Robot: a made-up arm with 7 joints. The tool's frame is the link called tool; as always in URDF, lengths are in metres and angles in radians. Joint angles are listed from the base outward.
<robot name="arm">
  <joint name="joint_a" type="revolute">
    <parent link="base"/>
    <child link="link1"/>
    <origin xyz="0 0 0.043" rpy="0 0 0"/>
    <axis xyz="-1 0 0"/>
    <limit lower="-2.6" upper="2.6"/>
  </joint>
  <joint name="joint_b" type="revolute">
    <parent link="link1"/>
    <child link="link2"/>
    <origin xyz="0.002 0.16 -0.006" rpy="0 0 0"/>
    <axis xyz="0 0 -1"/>
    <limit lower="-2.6" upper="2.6"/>
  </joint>
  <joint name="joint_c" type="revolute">
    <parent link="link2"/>
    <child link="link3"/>
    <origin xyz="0.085 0.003 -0.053" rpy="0 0 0"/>
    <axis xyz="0 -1 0"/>
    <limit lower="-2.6" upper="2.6"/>
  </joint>
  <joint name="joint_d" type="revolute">
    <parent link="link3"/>
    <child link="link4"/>
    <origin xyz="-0.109 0.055 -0.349" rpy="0 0 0"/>
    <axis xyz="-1 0 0"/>
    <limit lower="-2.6" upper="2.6"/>
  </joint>
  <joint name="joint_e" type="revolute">
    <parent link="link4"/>
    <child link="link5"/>
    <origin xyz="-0.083 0.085 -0.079" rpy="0 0 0"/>
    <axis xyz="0 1 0"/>
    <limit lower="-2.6" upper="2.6"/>
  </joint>
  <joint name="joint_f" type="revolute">
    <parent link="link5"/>
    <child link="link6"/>
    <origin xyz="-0.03 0.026 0.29" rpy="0 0 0"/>
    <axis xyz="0 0 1"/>
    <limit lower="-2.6" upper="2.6"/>
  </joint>
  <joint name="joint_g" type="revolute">
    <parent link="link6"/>
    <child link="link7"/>
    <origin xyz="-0.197 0.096 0.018" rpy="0 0 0"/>
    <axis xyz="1 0 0"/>
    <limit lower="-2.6" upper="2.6"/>
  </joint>
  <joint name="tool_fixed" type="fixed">
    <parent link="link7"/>
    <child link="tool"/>
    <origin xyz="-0.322 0 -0.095" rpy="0 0 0"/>
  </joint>
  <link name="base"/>
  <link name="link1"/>
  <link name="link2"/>
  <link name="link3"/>
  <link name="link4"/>
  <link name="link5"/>
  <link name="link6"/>
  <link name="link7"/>
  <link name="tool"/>
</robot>
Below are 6 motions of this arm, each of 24 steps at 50 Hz.
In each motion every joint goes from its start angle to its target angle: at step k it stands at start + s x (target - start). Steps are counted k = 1, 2, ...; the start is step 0. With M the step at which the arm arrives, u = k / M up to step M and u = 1 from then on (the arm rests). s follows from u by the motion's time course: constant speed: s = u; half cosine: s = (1 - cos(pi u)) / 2; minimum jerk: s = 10 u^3 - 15 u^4 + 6 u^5.
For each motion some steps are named. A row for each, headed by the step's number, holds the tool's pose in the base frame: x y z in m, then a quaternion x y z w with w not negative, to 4 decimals.
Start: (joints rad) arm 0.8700 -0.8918 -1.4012 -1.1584 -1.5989 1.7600 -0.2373
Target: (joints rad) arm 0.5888 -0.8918 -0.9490 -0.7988 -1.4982 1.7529 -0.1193
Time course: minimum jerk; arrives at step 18
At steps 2, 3, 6, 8, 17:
2: -0.4398 -0.1188 0.5067 -0.3815 0.1211 0.6726 0.6225
3: -0.4382 -0.1312 0.5031 -0.3756 0.1161 0.6769 0.6223
6: -0.4244 -0.2180 0.4706 -0.3340 0.0790 0.7074 0.6179
8: -0.4054 -0.3029 0.4239 -0.2921 0.0385 0.7375 0.6077
17: -0.3190 -0.5019 0.2124 -0.1837 -0.0951 0.8140 0.5427

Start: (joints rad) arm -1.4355 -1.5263 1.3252 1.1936 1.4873 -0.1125 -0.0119
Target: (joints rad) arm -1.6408 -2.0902 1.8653 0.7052 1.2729 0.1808 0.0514
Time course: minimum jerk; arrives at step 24
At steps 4, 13, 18, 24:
4: -0.5819 0.2592 0.6628 0.5709 -0.1109 0.0855 0.8090
13: -0.6196 0.1487 0.3036 0.6732 -0.3995 0.2710 0.5601
18: -0.5334 0.1739 0.1469 0.6746 -0.5466 0.3400 0.3614
24: -0.4956 0.1913 0.1146 0.6658 -0.5881 0.3548 0.2914

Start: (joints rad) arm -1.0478 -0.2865 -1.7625 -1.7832 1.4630 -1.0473 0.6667
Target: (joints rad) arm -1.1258 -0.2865 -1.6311 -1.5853 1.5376 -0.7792 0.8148
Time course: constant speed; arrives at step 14
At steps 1, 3, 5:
1: 0.3671 0.1542 0.0544 -0.0940 -0.9694 -0.0897 0.2081
3: 0.3665 0.1520 0.0591 -0.1007 -0.9681 -0.0944 0.2091
5: 0.3656 0.1500 0.0635 -0.1071 -0.9667 -0.0991 0.2104

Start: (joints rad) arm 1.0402 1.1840 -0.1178 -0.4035 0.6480 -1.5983 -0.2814
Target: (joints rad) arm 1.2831 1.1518 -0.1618 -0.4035 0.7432 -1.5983 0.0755
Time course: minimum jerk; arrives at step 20
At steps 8, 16, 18, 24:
8: 0.5976 0.0417 -0.3082 -0.0451 -0.0281 -0.9695 0.2393
16: 0.6095 -0.0375 -0.3195 -0.0526 -0.1653 -0.9552 0.2399
18: 0.6105 -0.0438 -0.3197 -0.0531 -0.1761 -0.9532 0.2399
24: 0.6106 -0.0449 -0.3197 -0.0532 -0.1779 -0.9529 0.2399

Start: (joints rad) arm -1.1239 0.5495 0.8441 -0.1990 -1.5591 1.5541 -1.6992
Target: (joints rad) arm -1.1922 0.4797 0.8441 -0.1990 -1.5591 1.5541 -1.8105
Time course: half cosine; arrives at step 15
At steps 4, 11, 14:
4: -0.0332 0.6489 -0.4690 -0.8196 -0.2213 -0.5190 0.0995
11: -0.0200 0.6775 -0.4404 -0.8075 -0.1989 -0.5482 0.0883
14: -0.0169 0.6839 -0.4336 -0.8047 -0.1933 -0.5548 0.0858

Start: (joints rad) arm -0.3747 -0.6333 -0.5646 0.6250 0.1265 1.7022 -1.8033
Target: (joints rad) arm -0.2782 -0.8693 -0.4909 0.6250 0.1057 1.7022 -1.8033
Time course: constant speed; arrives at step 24
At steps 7, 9, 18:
7: 0.1052 0.0510 0.1415 -0.2617 -0.5606 0.7764 0.1204
9: 0.1058 0.0530 0.1415 -0.2616 -0.5625 0.7766 0.1098
18: 0.1080 0.0619 0.1412 -0.2590 -0.5710 0.7765 0.0627

